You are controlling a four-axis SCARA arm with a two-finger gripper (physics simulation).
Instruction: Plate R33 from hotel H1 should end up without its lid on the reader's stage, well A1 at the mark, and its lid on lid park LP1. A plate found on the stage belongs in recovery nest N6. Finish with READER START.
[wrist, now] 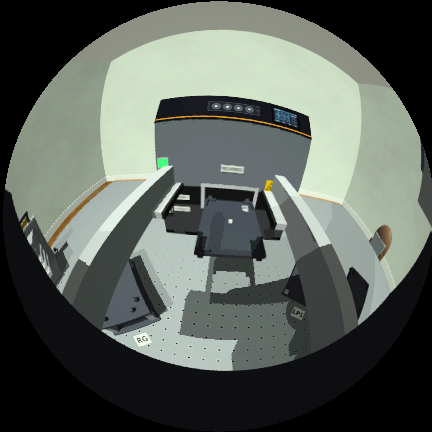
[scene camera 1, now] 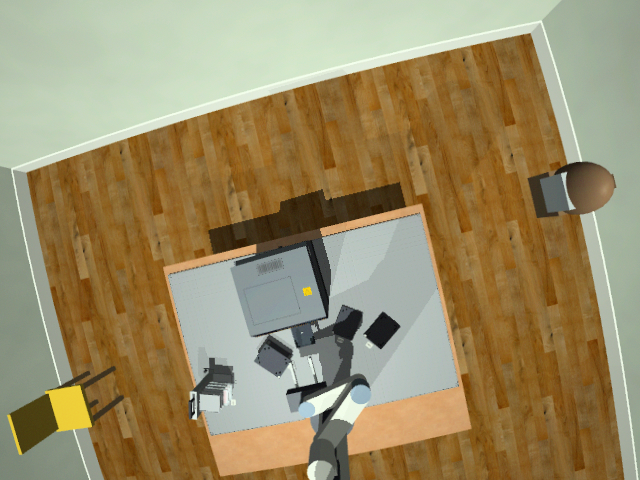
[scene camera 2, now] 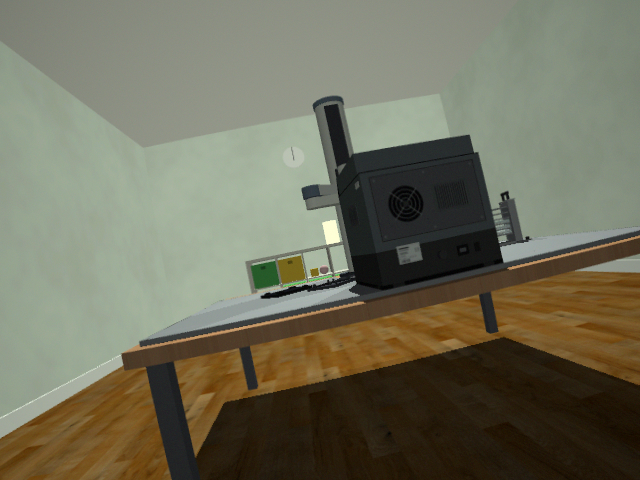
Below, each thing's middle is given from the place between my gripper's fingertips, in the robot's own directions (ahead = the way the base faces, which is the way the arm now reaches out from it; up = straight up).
My hand is 10 cm short of the reader stage (wrist: 216, 237), 2 cm to the left of it and 11 cm above it.
